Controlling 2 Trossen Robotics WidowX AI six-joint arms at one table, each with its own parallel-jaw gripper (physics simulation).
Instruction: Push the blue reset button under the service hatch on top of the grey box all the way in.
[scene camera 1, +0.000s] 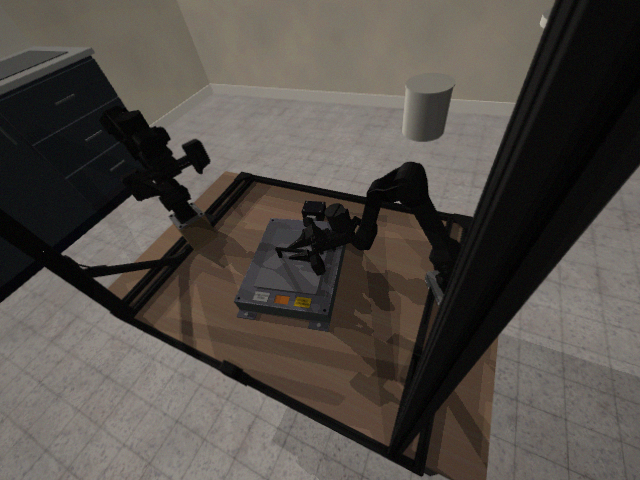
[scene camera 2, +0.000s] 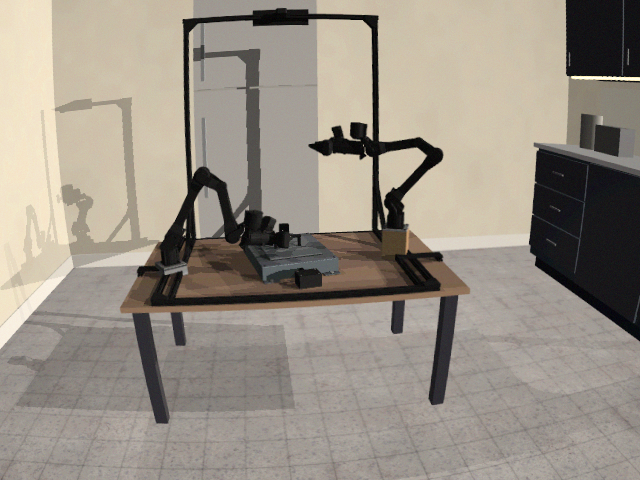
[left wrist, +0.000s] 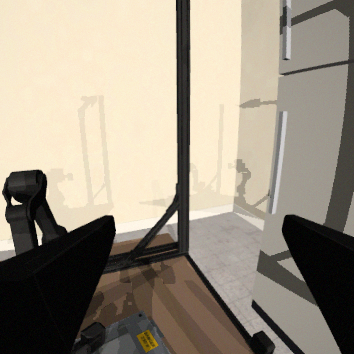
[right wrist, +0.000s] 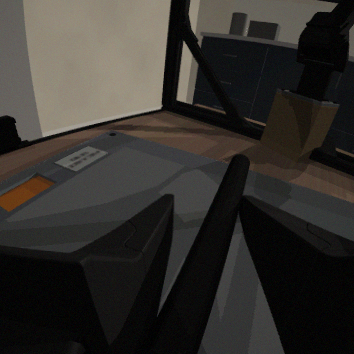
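Note:
The grey box (scene camera 1: 281, 308) (scene camera 2: 299, 268) (left wrist: 126, 326) lies on the table with its labelled top up. The hatch (scene camera 1: 271, 282) (right wrist: 100, 200) lies flat on top and looks closed. Its black bar handle (scene camera 1: 280, 252) (scene camera 2: 299, 239) (right wrist: 220, 220) stands up from it. The blue reset button does not show in any view. My right gripper (scene camera 1: 294, 249) (scene camera 2: 290, 239) (right wrist: 206, 203) is low over the hatch, partly open, with the handle between its fingers and a gap beside the handle. My left gripper (scene camera 2: 311, 146) (left wrist: 199, 223) is open and empty, high above the table.
A small black block (scene camera 1: 313, 208) (scene camera 2: 308, 277) stands beside the grey box. A black frame surrounds the table (scene camera 1: 310, 356) (scene camera 2: 356, 279), with tall posts (scene camera 2: 375, 103) (left wrist: 183, 125). The left arm's tan base block (scene camera 2: 395, 241) (right wrist: 295, 125) stands at the table's side.

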